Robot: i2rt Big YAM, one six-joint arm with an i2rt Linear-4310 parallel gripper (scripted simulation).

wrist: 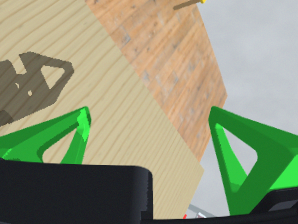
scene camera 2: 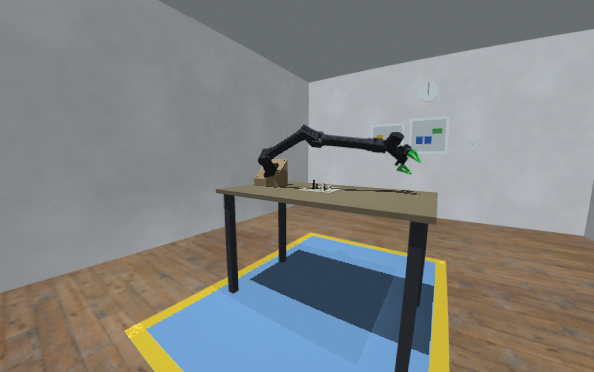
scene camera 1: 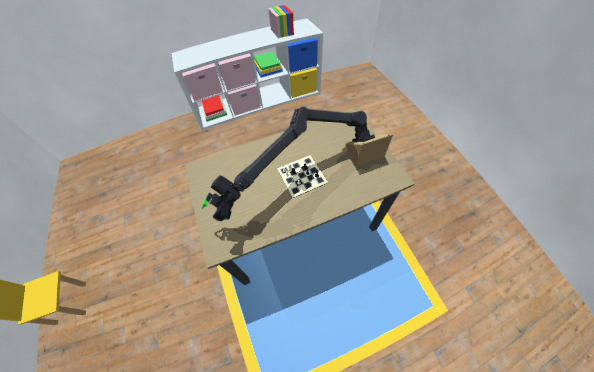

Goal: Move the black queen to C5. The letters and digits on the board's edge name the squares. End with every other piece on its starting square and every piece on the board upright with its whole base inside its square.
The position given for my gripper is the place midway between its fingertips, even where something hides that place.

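A chessboard (scene camera 1: 309,182) is visible; in the wrist view the chessboard is out of frame. My gripper (wrist: 149,113) is visible.
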